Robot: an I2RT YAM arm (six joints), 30 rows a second.
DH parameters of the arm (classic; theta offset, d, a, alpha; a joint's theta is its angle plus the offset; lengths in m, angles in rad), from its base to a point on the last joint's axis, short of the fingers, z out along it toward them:
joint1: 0 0.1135 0.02 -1.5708
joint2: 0 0 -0.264 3.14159
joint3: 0.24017 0 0.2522 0
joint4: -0.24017 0 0.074 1.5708
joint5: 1.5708 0 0 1.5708
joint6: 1.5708 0.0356 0 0
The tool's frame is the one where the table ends.
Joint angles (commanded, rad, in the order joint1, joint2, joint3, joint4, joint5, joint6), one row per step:
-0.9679 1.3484 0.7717 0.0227 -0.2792 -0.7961
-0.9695 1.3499 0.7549 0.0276 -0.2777 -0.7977
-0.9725 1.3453 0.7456 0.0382 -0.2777 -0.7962
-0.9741 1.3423 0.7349 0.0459 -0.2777 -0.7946
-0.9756 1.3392 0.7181 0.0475 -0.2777 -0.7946
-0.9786 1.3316 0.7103 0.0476 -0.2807 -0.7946
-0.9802 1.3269 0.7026 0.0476 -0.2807 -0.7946
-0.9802 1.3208 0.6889 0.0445 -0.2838 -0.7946
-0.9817 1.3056 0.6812 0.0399 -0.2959 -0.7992
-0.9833 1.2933 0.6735 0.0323 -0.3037 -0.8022
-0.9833 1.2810 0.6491 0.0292 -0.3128 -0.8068
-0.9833 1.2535 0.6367 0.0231 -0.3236 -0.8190
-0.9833 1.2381 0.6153 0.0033 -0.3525 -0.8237
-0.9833 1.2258 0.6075 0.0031 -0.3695 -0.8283
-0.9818 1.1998 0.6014 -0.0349 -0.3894 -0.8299
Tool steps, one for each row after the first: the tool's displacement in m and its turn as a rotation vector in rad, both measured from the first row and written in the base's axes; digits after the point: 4 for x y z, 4 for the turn. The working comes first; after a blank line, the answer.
Tool pose at each row, in the base's axes (x y z in m, rotation vector in rad; the steps are taken from these numbers as rounded here):
0.1736 -0.2348 0.2308 0.0170 2.1947 -0.7459
0.1721 -0.2335 0.2253 0.0207 2.2072 -0.7381
0.1707 -0.2330 0.2245 0.0245 2.2024 -0.7437
0.1695 -0.2321 0.2225 0.0280 2.2023 -0.7437
0.1676 -0.2301 0.2180 0.0322 2.2127 -0.7346
0.1658 -0.2288 0.2174 0.0337 2.2119 -0.7336
0.1645 -0.2277 0.2162 0.0361 2.2147 -0.7320
0.1630 -0.2252 0.2131 0.0365 2.2223 -0.7204
0.1613 -0.2227 0.2141 0.0251 2.2156 -0.7157
0.1595 -0.2203 0.2141 0.0195 2.2153 -0.7089
0.1568 -0.2158 0.2091 0.0123 2.2244 -0.6908
0.1543 -0.2114 0.2113 -0.0097 2.2139 -0.6957
0.1517 -0.2056 0.2065 -0.0259 2.2218 -0.6514
0.1507 -0.2032 0.2070 -0.0419 2.2107 -0.6430
0.1483 -0.1976 0.2078 -0.0522 2.2151 -0.6103

-0.0015 0.0013 -0.0055 0.0095 0.0091 -0.0021
-0.0029 0.0018 -0.0063 0.0057 0.0050 -0.0059
-0.0041 0.0027 -0.0083 0.0068 0.0041 -0.0083
-0.0060 0.0047 -0.0128 0.0168 0.0109 -0.0097
-0.0078 0.0060 -0.0134 0.0177 0.0096 -0.0102
-0.0091 0.0071 -0.0146 0.0203 0.0114 -0.0118
-0.0106 0.0096 -0.0177 0.0301 0.0160 -0.0092
-0.0123 0.0121 -0.0167 0.0281 0.0113 0.0018
-0.0141 0.0145 -0.0167 0.0310 0.0109 0.0083
-0.0168 0.0190 -0.0217 0.0432 0.0174 0.0183
-0.0193 0.0234 -0.0195 0.0305 0.0137 0.0337
-0.0219 0.0292 -0.0243 0.0576 0.0164 0.0601
-0.0229 0.0316 -0.0238 0.0558 0.0084 0.0767
-0.0253 0.0372 -0.0230 0.0762 0.0092 0.0953

